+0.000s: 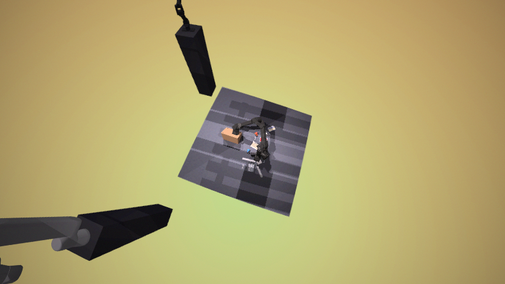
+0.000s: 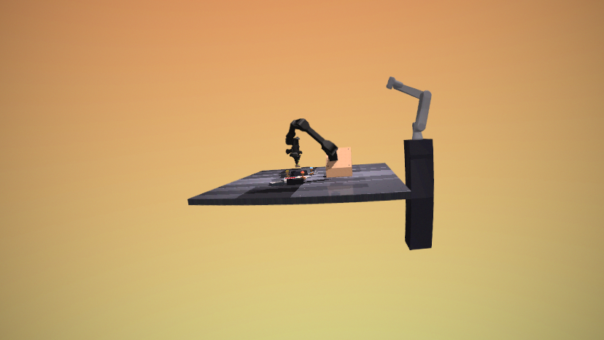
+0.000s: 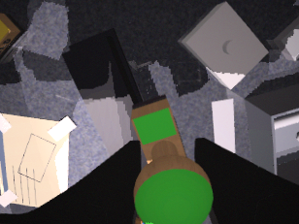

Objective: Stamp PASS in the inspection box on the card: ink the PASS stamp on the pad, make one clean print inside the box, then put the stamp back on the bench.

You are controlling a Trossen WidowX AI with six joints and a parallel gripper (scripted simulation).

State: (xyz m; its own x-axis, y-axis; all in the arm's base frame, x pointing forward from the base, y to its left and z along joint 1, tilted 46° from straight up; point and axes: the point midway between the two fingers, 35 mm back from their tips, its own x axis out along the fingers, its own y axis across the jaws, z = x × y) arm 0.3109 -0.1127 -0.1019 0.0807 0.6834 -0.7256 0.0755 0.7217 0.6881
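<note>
My gripper tip is now 8 cm above the dark flat slab, 3 cm to the right of it and 2 cm past it. Also, from my gripper tip: grey block (8 cm below, 6 cm to the right, 3 cm ahead); then blue stamp (12 cm behind, 8 cm below, 3 cm to the left); then green-topped stamp (1 cm below).
</note>
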